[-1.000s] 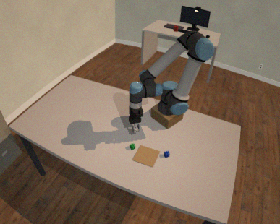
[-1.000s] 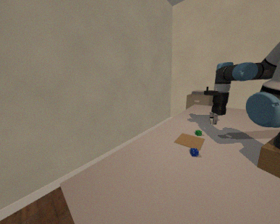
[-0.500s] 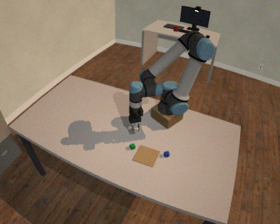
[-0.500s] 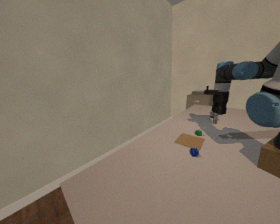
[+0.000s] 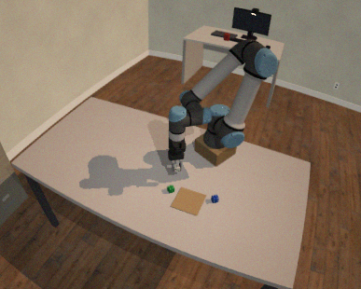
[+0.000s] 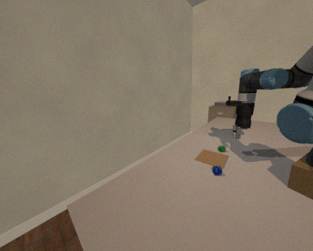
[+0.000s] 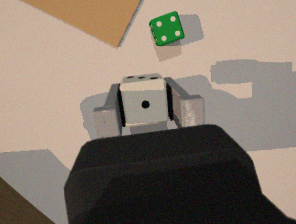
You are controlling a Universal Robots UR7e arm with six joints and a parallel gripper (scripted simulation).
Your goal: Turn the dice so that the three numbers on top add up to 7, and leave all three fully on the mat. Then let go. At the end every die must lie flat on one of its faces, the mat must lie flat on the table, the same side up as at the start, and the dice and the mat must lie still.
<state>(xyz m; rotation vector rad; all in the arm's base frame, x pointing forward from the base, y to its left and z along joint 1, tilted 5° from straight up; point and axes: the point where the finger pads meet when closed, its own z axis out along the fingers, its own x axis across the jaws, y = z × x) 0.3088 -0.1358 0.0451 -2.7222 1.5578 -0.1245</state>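
Right now my hand is 90 mm short of the tan mat, 100 mm to the right of it and 120 mm above it. Round my hand: white die (right at my hand); blue die (50 mm ahead, 230 mm to the left, 100 mm below); green die (60 mm ahead, 10 mm to the right, 100 mm below).
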